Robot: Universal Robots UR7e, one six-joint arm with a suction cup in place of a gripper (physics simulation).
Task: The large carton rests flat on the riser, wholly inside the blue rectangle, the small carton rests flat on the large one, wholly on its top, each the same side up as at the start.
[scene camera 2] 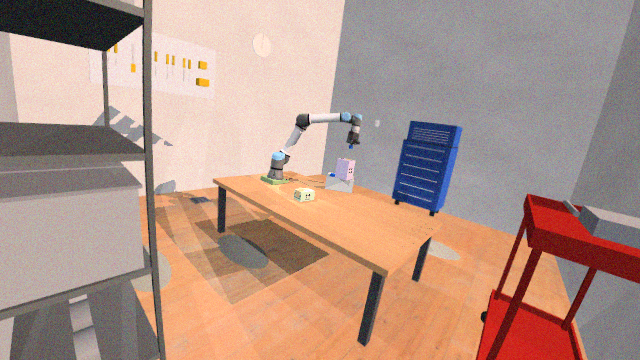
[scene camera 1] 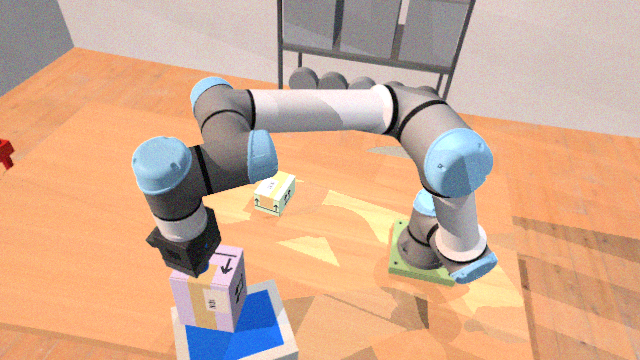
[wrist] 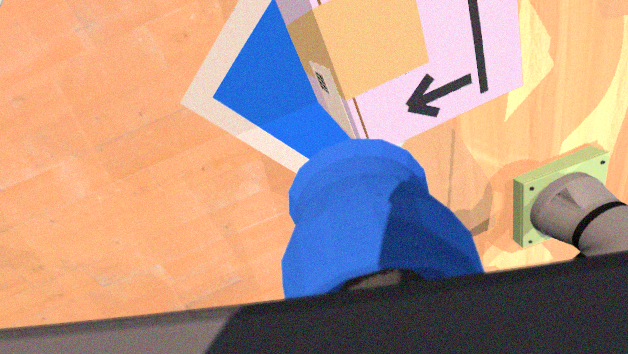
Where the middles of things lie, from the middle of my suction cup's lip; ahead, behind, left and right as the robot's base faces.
I see the large carton [scene camera 1: 214,301] 19 cm below my suction cup, 7 cm to the right of it and 4 cm ahead of it. Also, from my suction cup: small carton [scene camera 1: 273,194] 56 cm to the right, 36 cm below, 12 cm ahead.
